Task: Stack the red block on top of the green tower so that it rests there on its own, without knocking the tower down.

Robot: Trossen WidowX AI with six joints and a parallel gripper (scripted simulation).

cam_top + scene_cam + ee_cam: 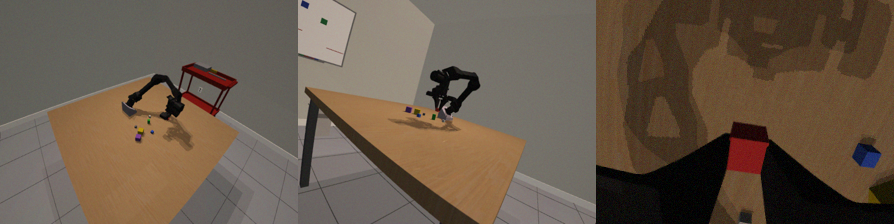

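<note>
My gripper tip is now 1 cm past the small blue block, 15 cm to the left of it and 7 cm above it. Round my gripper tip: small red block (right at my gripper tip); then yellow block (6 cm behind, 23 cm to the right, 6 cm below); then small grey block (13 cm behind, 24 cm to the right, 8 cm below).
</note>
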